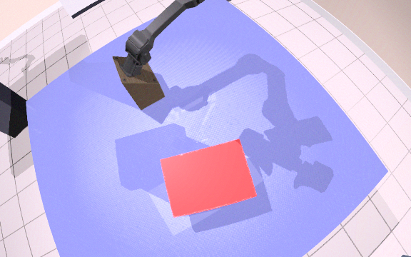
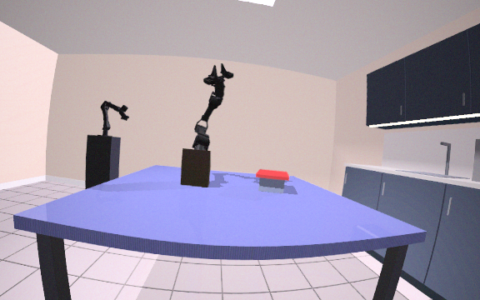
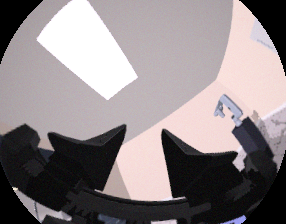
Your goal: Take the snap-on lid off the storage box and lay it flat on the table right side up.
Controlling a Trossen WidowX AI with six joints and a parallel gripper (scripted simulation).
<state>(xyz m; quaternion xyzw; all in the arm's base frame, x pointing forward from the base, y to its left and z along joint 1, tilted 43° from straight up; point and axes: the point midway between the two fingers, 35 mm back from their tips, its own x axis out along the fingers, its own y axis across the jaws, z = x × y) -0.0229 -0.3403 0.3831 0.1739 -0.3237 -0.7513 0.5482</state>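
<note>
The red lid lies 390 mm ahead of my gripper tip, 10 mm to the right of it and 610 mm below it. Also, from my gripper tip: storage box: 390 mm ahead, 10 mm to the right, 650 mm below.
</note>
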